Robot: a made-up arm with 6 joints.
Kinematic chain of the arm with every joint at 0, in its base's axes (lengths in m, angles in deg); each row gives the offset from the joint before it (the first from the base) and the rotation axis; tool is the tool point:
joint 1: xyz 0.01 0 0.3 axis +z
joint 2: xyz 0 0.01 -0.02 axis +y
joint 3: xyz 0 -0.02 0.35 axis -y
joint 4: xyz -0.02 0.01 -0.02 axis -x
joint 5: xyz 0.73 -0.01 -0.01 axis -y
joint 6: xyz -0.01 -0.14 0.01 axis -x
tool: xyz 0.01 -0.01 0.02
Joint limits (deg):
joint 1: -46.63..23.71
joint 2: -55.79..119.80
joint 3: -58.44..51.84
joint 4: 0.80..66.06
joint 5: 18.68..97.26
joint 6: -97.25..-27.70
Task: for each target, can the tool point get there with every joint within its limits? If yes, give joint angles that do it. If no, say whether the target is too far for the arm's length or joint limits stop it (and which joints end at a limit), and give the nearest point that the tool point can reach.
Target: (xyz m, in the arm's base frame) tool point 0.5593 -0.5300 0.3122
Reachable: yes | joints -32.04 18.30 -10.95 25.48 58.58 -65.84
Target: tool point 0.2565 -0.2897 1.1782
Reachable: yes | joints -23.22 -13.00 39.53 7.93 45.41 -43.29
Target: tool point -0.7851 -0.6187 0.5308
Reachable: no: joint limits stop it (at a limit: joint 1, joint 2, joint 3, joint 4, joint 6) | nearest point -0.5294 -0.3188 1.0920 | short by 0.686 m
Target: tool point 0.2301 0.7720 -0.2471
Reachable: no: joint limits stop it (at a limit: joint 1, joint 4, joint 5, joint 6) | nearest point 0.5018 0.1533 -0.2471 | short by 0.676 m
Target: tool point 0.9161 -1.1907 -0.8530
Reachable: no: too far | nearest point 0.5255 -0.6585 -0.3541 | short by 0.828 m
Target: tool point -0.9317 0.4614 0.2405
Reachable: no: joint limits stop it (at a limit: joint 1, joint 2, joint 3, joint 4, joint 6) | nearest point -0.3936 0.1816 0.1124 | short by 0.620 m
